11 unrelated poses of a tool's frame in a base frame.
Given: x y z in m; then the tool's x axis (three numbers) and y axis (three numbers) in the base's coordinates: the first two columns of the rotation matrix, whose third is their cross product.
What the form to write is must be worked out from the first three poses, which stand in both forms.
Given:
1: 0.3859 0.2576 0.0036 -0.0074 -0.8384 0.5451 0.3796 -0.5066 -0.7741
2: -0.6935 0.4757 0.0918 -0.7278 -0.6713 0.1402 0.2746 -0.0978 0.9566
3: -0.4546 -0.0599 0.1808 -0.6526 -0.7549 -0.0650 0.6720 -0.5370 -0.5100
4: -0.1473 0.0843 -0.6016 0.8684 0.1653 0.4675 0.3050 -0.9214 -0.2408
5: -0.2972 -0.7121 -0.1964 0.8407 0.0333 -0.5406 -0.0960 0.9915 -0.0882
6: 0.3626 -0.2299 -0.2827 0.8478 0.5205 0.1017 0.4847 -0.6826 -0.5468
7: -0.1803 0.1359 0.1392 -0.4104 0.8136 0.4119 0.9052 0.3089 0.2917
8: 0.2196 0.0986 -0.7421 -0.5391 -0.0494 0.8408 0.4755 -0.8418 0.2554
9: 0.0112 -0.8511 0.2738 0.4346 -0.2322 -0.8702 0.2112 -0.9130 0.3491
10: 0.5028 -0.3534 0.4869 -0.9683 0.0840 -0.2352 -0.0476 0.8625 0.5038
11: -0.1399 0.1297 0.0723 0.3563 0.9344 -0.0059 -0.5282 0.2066 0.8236
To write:
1:
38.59 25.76 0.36
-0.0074 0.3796 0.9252
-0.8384 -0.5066 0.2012
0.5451 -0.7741 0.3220

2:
-69.35 47.57 9.18
-0.7278 0.2746 -0.6285
-0.6713 -0.0978 0.7347
0.1402 0.9566 0.2555

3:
-45.46 -5.99 18.08
-0.6526 0.6720 0.3501
-0.7549 -0.5370 -0.3765
-0.0650 -0.5100 0.8577

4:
-14.73 8.43 -60.16
0.8684 0.3050 0.3910
0.1653 -0.9214 0.3517
0.4675 -0.2408 -0.8506

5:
-29.72 -71.21 -19.64
0.8407 -0.0960 0.5331
0.0333 0.9915 0.1260
-0.5406 -0.0882 0.8368

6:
36.26 -22.99 -28.27
0.8478 0.4847 -0.2152
0.5205 -0.6826 0.5129
0.1017 -0.5468 -0.8310

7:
-18.03 13.59 13.92
-0.4104 0.9052 0.1101
0.8136 0.3089 0.4926
0.4119 0.2917 -0.8632

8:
21.96 9.86 -74.21
-0.5391 0.4755 0.6952
-0.0494 -0.8418 0.5375
0.8408 0.2554 0.4773

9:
1.12 -85.11 27.38
0.4346 0.2112 -0.8756
-0.2322 -0.9130 -0.3355
-0.8702 0.3491 -0.3477

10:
50.28 -35.34 48.69
-0.9683 -0.0476 0.2452
0.0840 0.8625 0.4990
-0.2352 0.5038 -0.8312

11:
-13.99 12.97 7.23
0.3563 -0.5282 0.7708
0.9344 0.2066 -0.2903
-0.0059 0.8236 0.5672

